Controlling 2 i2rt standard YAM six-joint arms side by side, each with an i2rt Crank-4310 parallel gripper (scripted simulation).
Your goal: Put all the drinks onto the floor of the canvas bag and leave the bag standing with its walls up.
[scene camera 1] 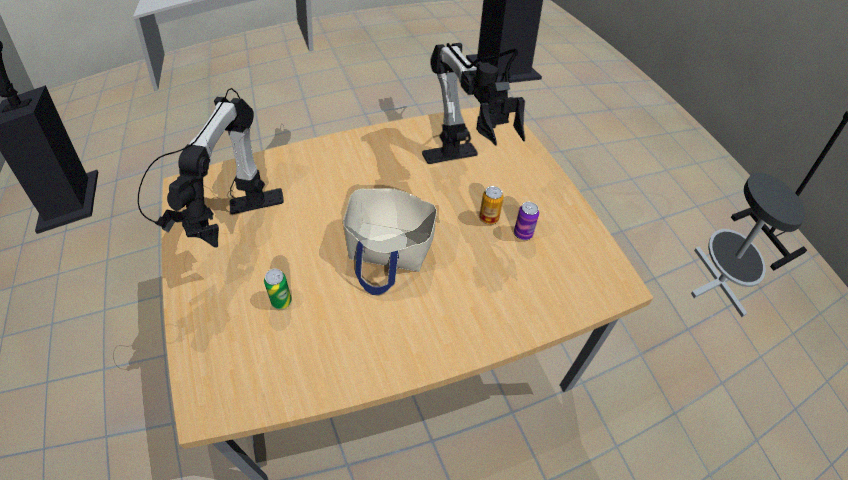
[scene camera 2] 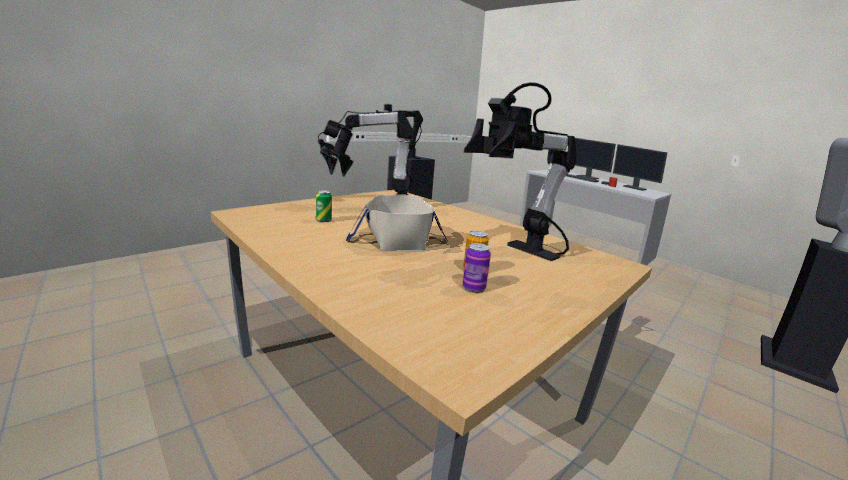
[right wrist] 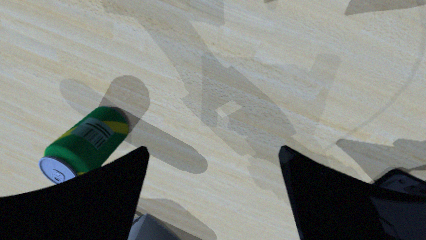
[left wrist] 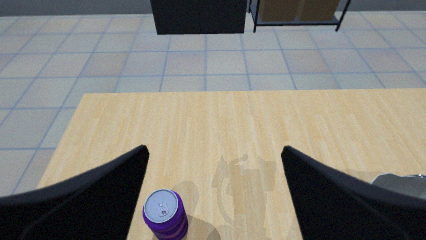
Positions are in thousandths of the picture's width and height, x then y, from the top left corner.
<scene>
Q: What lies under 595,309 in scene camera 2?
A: The left gripper.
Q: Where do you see a canvas bag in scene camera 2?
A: At 470,464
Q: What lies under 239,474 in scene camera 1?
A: The right gripper.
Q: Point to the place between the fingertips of the left gripper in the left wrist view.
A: At 506,619
</scene>
